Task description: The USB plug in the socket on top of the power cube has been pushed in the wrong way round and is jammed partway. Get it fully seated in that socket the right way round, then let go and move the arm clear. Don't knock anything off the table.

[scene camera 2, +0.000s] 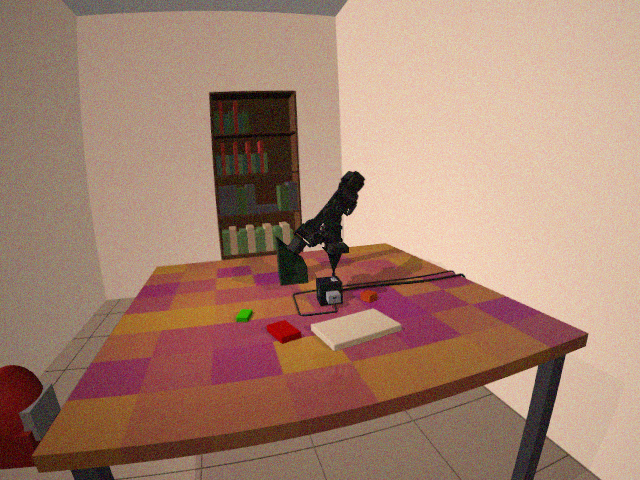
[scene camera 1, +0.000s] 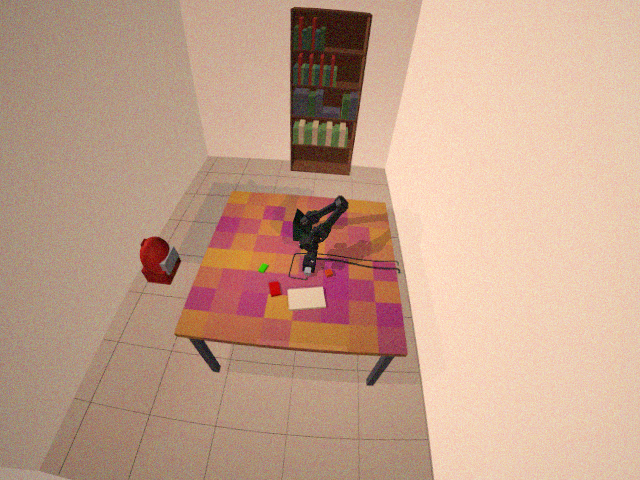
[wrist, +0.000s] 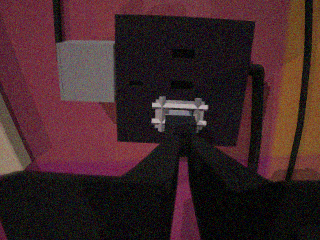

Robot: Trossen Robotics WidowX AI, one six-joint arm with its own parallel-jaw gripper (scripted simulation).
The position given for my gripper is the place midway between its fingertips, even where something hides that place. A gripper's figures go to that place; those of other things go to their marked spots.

Labels:
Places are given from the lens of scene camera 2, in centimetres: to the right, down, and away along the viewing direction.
my gripper (scene camera 2: 333,268): 5, 10, 115
white slab (scene camera 2: 343,332): 6, 25, 89
black power cube (scene camera 2: 325,284): 2, 15, 111
The marked spots on the black power cube and the white slab are 25 cm apart.

